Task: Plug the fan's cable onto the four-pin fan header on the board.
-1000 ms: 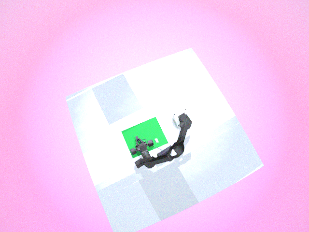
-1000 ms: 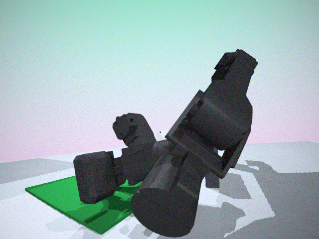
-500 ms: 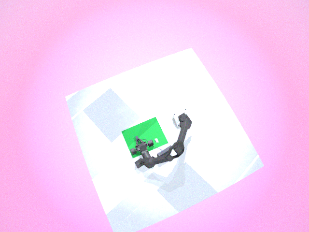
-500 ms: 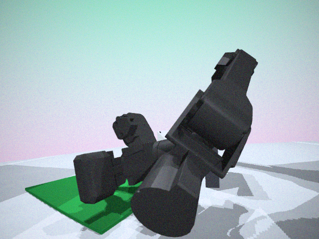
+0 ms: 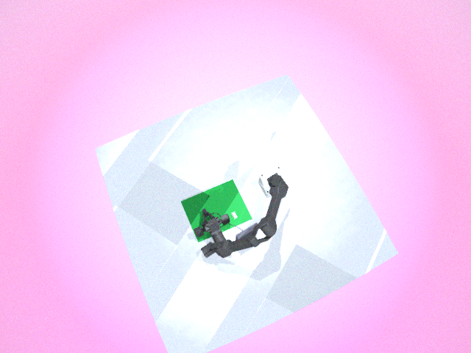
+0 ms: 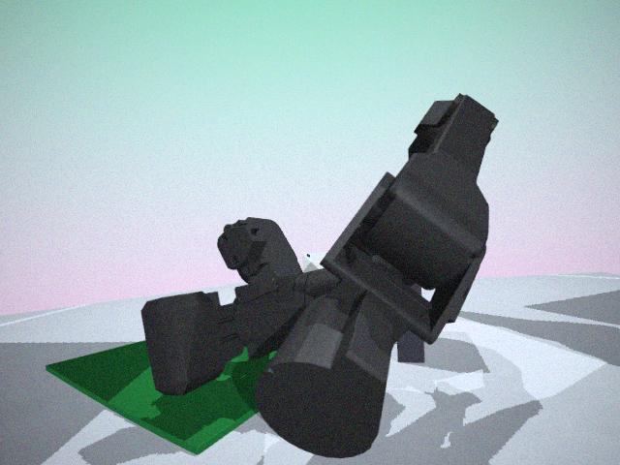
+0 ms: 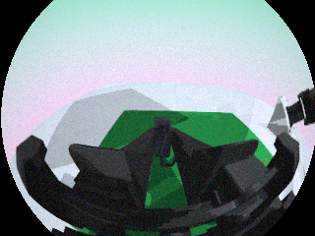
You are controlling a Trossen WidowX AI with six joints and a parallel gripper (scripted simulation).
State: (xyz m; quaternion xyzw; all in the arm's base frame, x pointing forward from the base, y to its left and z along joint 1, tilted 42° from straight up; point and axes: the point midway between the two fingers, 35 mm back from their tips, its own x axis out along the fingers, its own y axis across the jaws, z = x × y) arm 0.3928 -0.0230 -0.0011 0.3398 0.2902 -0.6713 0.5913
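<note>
My gripper tip is 10 mm above the black fan plug. Also, from my gripper tip: green board 60 mm behind, 50 mm below, 10 mm to the left; then fan 200 mm to the left, 120 mm behind, 20 mm above.
</note>
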